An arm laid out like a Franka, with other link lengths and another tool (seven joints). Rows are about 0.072 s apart.
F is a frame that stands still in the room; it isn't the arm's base.
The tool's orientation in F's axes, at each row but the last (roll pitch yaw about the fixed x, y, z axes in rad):
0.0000, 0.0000, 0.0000
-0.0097, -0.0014, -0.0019
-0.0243, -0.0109, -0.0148
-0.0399, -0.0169, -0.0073
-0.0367, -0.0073, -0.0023
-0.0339, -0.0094, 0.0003
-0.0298, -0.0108, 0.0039
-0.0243, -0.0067, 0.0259
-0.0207, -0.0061, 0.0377
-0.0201, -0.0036, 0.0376
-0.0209, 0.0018, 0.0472
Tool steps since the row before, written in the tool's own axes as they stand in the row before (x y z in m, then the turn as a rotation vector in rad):
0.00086, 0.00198, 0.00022, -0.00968, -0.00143, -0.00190
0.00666, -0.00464, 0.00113, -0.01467, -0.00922, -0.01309
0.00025, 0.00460, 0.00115, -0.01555, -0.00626, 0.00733
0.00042, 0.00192, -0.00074, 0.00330, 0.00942, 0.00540
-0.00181, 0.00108, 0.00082, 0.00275, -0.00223, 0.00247
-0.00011, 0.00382, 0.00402, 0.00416, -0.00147, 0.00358
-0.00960, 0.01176, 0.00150, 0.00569, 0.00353, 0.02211
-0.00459, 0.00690, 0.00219, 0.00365, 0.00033, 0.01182
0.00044, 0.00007, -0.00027, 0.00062, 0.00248, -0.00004
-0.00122, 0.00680, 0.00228, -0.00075, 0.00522, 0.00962
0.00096, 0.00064, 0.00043, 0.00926, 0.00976, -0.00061
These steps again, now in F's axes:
0.00086, 0.00198, 0.00022, -0.00968, -0.00143, -0.00190
0.00665, -0.00464, 0.00118, -0.01467, -0.00932, -0.01302
0.00031, 0.00462, 0.00104, -0.01572, -0.00585, 0.00731
0.00045, 0.00189, -0.00081, 0.00328, 0.00960, 0.00507
-0.00181, 0.00111, 0.00077, 0.00273, -0.00214, 0.00257
-0.00015, 0.00395, 0.00389, 0.00413, -0.00135, 0.00367
-0.00966, 0.01176, 0.00105, 0.00544, 0.00421, 0.02206
-0.00478, 0.00683, 0.00199, 0.00355, 0.00071, 0.01183
0.00044, 0.00008, -0.00027, 0.00053, 0.00250, -0.00009
-0.00148, 0.00679, 0.00214, -0.00099, 0.00538, 0.00951
0.00093, 0.00069, 0.00041, 0.00879, 0.01017, -0.00083

